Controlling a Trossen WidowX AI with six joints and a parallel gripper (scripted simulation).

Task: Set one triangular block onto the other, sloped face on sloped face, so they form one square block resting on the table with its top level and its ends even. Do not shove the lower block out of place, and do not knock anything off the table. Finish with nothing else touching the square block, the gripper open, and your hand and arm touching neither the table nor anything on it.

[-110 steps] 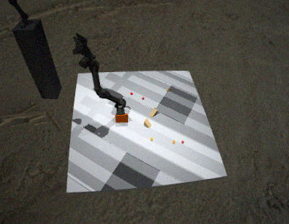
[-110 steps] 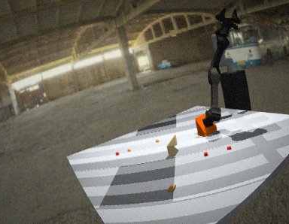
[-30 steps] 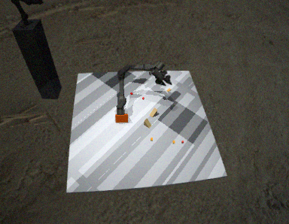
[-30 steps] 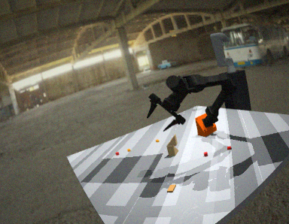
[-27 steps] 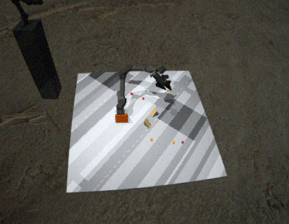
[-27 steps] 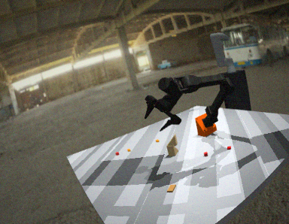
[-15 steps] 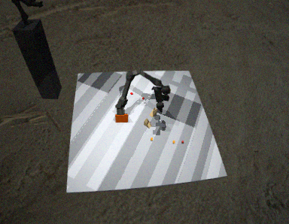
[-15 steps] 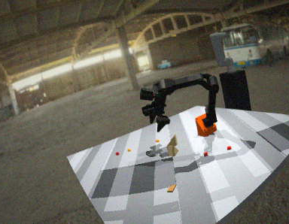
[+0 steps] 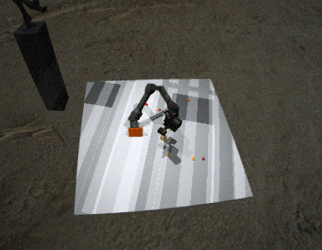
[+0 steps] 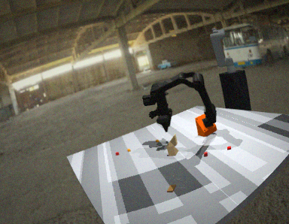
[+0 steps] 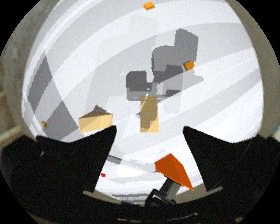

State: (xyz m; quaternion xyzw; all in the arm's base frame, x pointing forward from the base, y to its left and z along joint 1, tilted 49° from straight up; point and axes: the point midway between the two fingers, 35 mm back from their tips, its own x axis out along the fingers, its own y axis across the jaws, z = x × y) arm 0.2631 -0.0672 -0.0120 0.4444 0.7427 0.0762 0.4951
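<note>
Now: gripper tip 20 mm past the tan triangular block, 10 mm to the right of it and 90 mm above it.
</note>
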